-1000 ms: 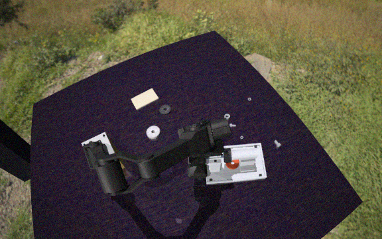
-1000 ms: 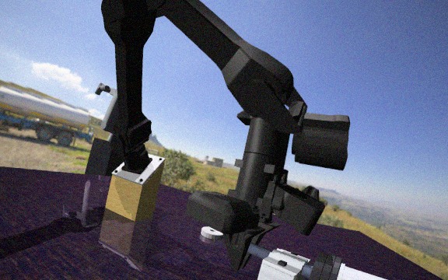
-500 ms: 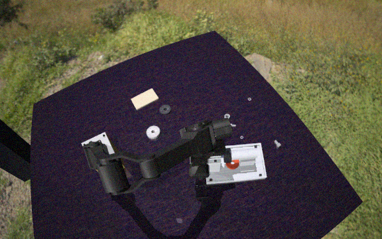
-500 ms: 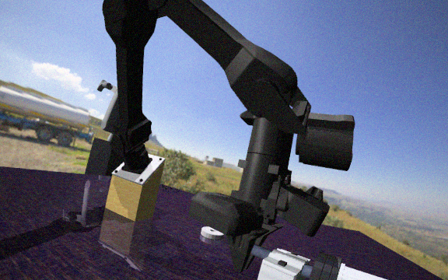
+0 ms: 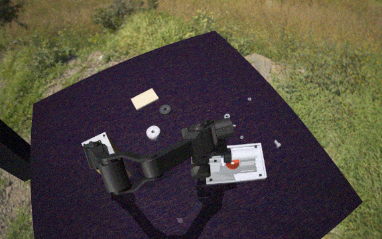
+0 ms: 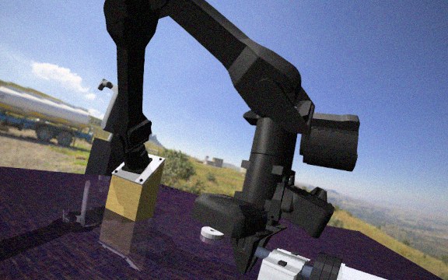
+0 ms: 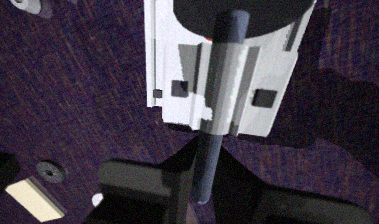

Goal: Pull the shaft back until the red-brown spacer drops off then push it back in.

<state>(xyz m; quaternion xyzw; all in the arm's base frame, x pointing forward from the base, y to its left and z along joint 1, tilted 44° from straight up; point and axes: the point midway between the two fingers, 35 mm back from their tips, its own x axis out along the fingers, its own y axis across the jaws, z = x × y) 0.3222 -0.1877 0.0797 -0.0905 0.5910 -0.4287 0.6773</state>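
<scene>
Right now the shaft is 6 cm ahead of my gripper tip, 3 cm to the right of it and 3 cm above it. The rest, counted from my gripper tip: orange-red spacer 11 cm ahead, 6 cm to the right, 3 cm below; then small screw 32 cm ahead, 10 cm to the right, 4 cm below; then cream card 5 cm behind, 44 cm to the left, 4 cm below.
</scene>
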